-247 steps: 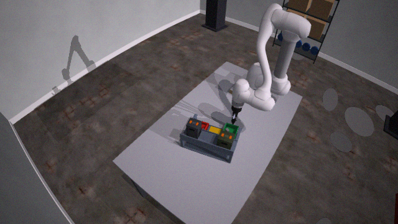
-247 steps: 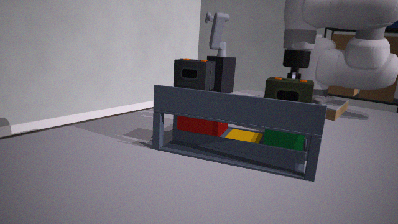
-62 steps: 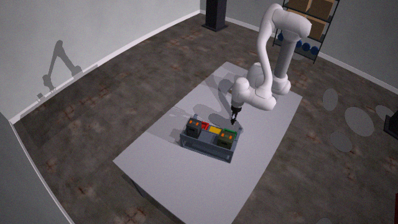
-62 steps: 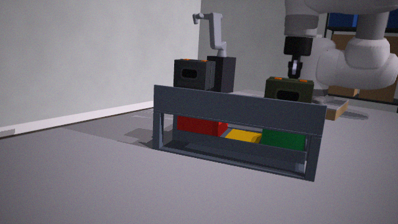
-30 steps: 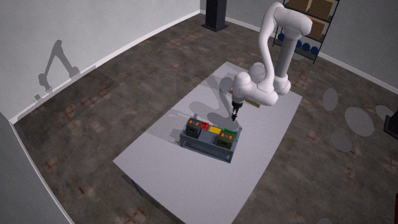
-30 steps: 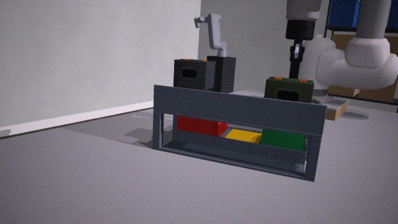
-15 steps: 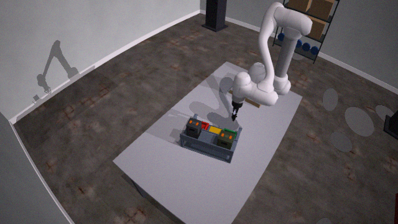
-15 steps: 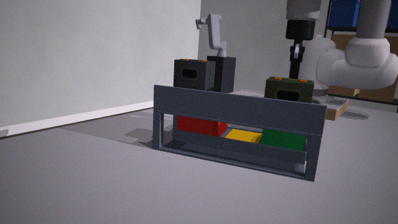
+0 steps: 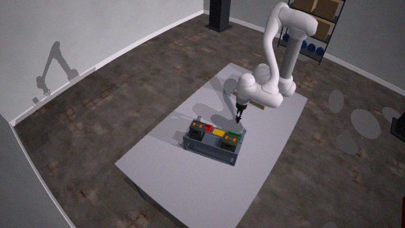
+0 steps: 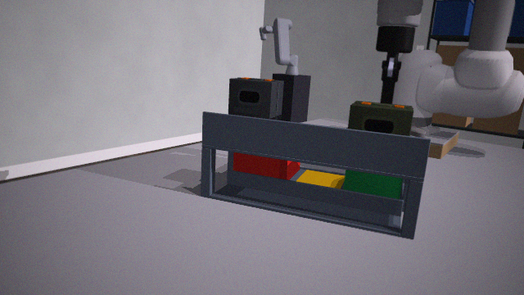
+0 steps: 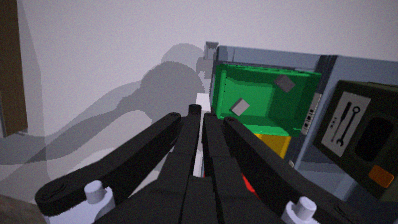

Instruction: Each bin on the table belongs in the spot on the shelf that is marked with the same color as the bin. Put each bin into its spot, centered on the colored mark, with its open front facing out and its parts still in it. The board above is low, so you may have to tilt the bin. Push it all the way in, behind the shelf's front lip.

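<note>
The green bin lies 110 mm ahead of my hand, 90 mm below it and 40 mm to the left of it. From my hand the other things lie so: olive box (200 mm ahead, 80 mm to the left, 20 mm above); then red bin (190 mm ahead, 170 mm to the right, 90 mm below); then dark grey box (280 mm ahead, 140 mm to the right, 30 mm above).
</note>
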